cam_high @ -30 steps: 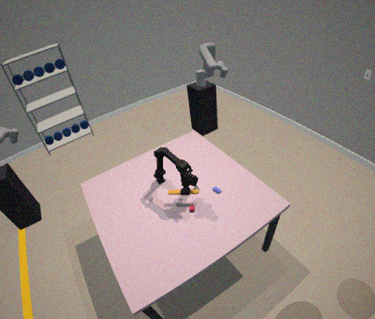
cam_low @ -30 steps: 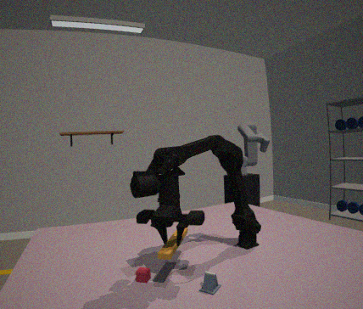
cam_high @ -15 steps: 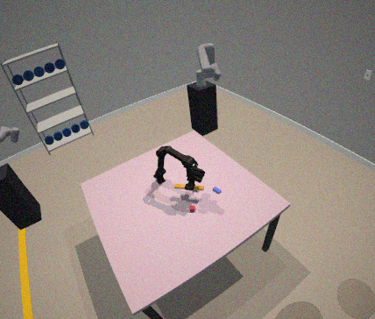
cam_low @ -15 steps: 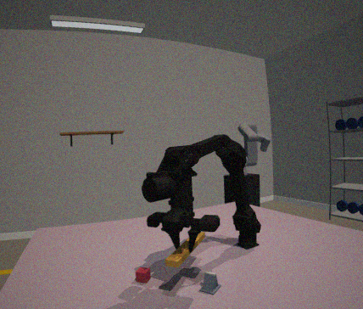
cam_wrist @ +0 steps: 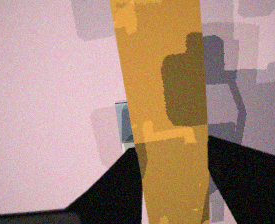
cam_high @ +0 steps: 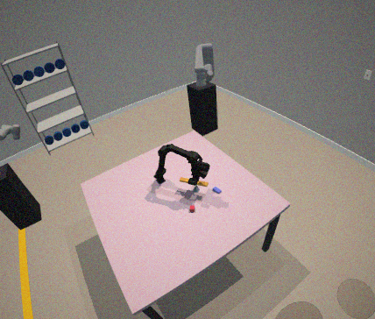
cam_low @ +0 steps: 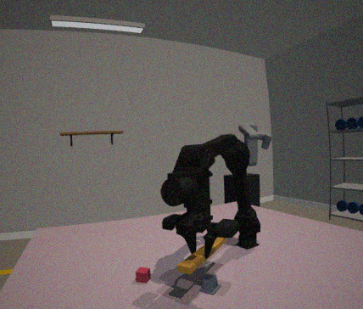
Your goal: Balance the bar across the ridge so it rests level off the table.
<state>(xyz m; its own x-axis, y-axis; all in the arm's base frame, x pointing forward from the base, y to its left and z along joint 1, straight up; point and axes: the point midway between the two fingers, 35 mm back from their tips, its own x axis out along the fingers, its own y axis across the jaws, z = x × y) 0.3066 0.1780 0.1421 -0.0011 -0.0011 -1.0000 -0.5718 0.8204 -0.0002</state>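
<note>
Now: the blue block 12 cm to the left of my gripper tip, 10 cm below it and 8 cm ahead of it. Round my gripper tip: red cube 14 cm to the right, 12 cm ahead, 9 cm below; yellow bar 2 cm to the right, 2 cm behind.
</note>
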